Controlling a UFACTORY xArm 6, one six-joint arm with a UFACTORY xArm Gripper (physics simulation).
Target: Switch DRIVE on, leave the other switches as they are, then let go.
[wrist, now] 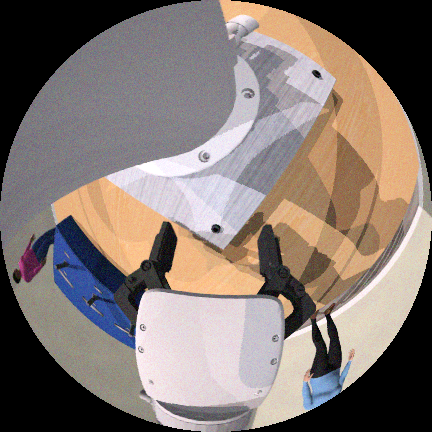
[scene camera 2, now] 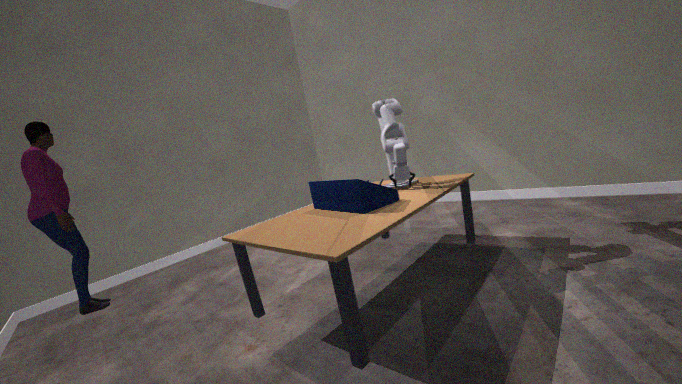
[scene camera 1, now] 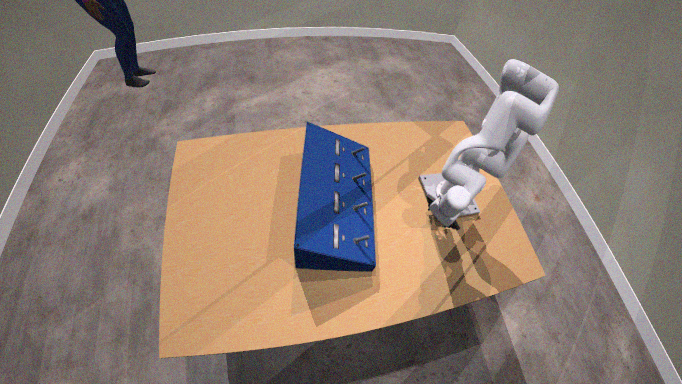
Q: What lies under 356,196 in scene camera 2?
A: A blue sloped switch panel.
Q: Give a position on a blue sloped switch panel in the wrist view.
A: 86,273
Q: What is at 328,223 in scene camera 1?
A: A blue sloped switch panel.
